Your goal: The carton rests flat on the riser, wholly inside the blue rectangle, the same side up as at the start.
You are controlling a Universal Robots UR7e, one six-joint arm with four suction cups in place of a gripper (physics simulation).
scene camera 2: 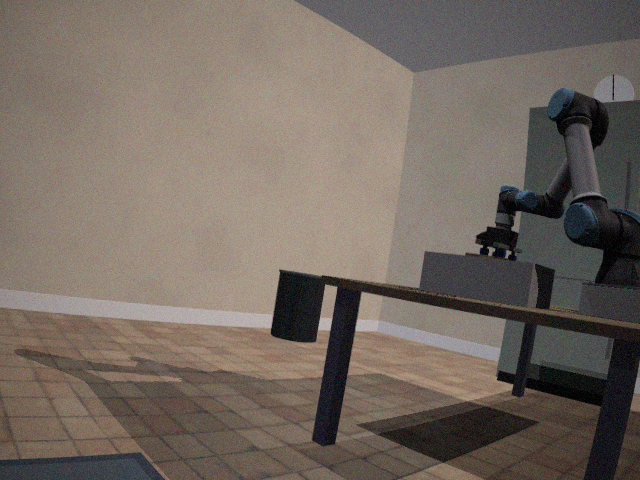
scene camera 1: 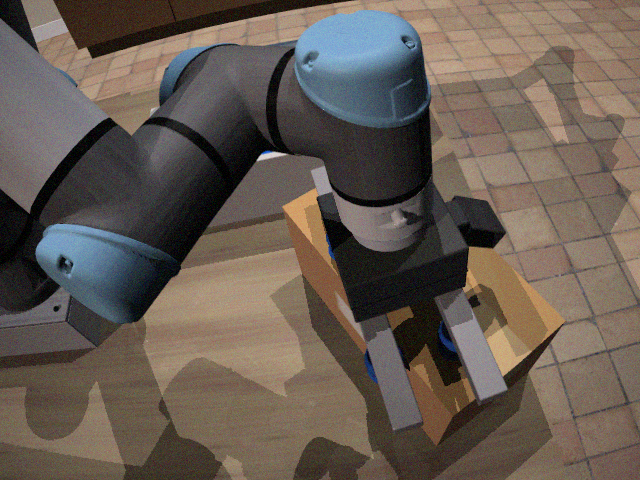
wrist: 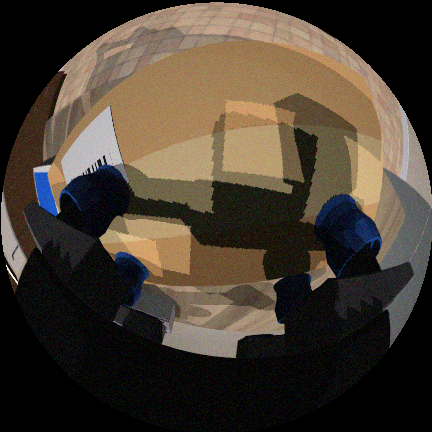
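Where they show: hand at its tool point: [wrist: 217, 248]; arm's base at its link origin: [scene camera 2: 618, 287] [scene camera 1: 31, 268].
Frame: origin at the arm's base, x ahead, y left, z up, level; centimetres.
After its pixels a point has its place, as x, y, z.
Observation:
The tan carton [scene camera 1: 510, 290] {61.4, -23.8, 5.4} [wrist: 181, 100] {58.0, -18.1, 5.4} lies flat on the wooden table [scene camera 1: 223, 310] {28.3, -8.9, -9.4} [scene camera 2: 437, 297] {34.1, 54.5, -9.8}, its white barcode label [wrist: 90, 146] {56.1, -12.0, 5.5} facing up. My suction gripper [scene camera 1: 409, 305] {50.1, -20.8, 5.1} [scene camera 2: 498, 251] [wrist: 217, 250] {50.1, -20.8, 5.1} sits right on the carton's top, with its blue cups pressed against the cardboard. The grey riser [scene camera 1: 270, 190] {38.6, 6.4, -3.9} [scene camera 2: 475, 278] {37.6, 26.5, -3.6} stands just behind the carton.
My arm's large elbow and wrist joints [scene camera 1: 223, 143] {39.1, -21.0, 29.4} fill the left of scene camera 1 and hang over the riser. A dark cylinder [scene camera 2: 296, 305] stands at the table's far end. Tiled floor surrounds the table.

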